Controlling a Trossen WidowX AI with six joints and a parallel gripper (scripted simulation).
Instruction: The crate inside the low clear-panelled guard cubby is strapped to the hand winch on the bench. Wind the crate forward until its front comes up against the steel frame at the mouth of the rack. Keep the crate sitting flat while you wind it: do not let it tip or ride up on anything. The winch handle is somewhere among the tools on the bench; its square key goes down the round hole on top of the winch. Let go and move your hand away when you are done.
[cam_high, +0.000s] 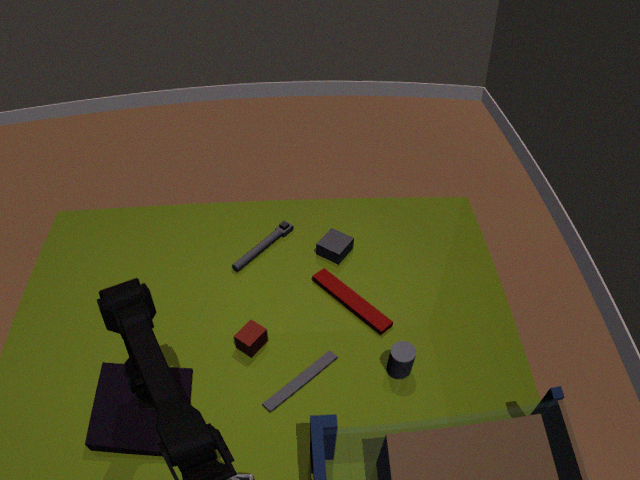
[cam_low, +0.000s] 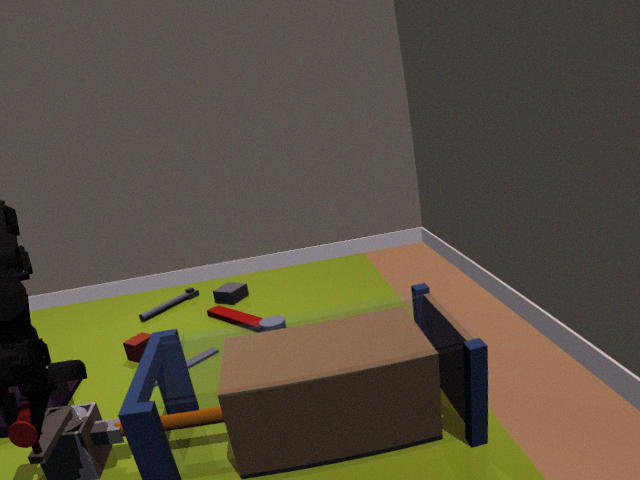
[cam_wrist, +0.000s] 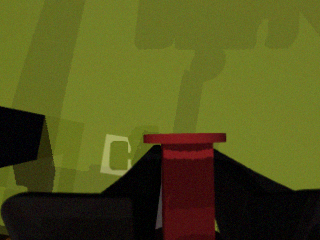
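Right now the red crank grip is 2 cm to the left of my gripper tip. Also, from my gripper tip: winch handle: 6 cm to the left, 3 cm below, 1 cm ahead; then blue steel frame: 17 cm ahead, 9 cm to the left, 2 cm below; then grey winch: 11 cm to the left, 10 cm below.
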